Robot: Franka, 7 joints.
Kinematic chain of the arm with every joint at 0, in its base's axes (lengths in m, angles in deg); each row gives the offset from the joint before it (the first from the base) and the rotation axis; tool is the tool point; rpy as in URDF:
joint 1: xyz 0 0 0.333 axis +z
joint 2: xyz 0 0 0 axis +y
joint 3: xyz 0 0 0.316 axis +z
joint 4: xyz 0.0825 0 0 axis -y
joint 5: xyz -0.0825 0 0.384 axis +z
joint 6: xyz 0 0 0 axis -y
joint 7: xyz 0.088 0 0 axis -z
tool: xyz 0 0 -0.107 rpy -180 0 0
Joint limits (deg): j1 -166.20..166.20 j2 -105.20..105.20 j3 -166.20..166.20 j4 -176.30..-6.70 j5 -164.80..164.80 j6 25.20..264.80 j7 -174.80..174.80
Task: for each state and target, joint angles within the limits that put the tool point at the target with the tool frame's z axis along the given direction. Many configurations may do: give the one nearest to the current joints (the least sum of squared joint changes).
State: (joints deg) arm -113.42 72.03 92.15 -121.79 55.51 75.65 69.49
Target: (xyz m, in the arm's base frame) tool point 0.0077 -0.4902 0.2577 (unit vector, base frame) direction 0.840 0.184 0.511
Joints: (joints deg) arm -161.80 55.01 61.56 -123.73 57.45 86.01 69.49
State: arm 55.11 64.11 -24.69 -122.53 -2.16 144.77 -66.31
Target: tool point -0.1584 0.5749 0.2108 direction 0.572 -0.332 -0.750
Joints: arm 108.42 33.74 0.95 -100.28 -26.32 99.07 -66.31
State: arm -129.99 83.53 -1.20 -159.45 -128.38 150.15 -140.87
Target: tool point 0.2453 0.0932 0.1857 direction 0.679 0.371 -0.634
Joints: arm -136.05 105.20 28.75 -176.22 -164.74 127.29 -140.87
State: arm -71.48 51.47 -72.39 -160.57 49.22 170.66 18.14
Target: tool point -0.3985 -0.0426 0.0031 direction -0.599 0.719 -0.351
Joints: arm -83.81 98.26 -43.93 -139.98 39.90 184.86 18.14
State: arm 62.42 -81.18 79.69 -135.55 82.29 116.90 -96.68
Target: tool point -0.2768 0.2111 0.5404 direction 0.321 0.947 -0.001
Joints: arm 63.55 -105.20 64.17 -156.09 37.61 151.28 -96.68
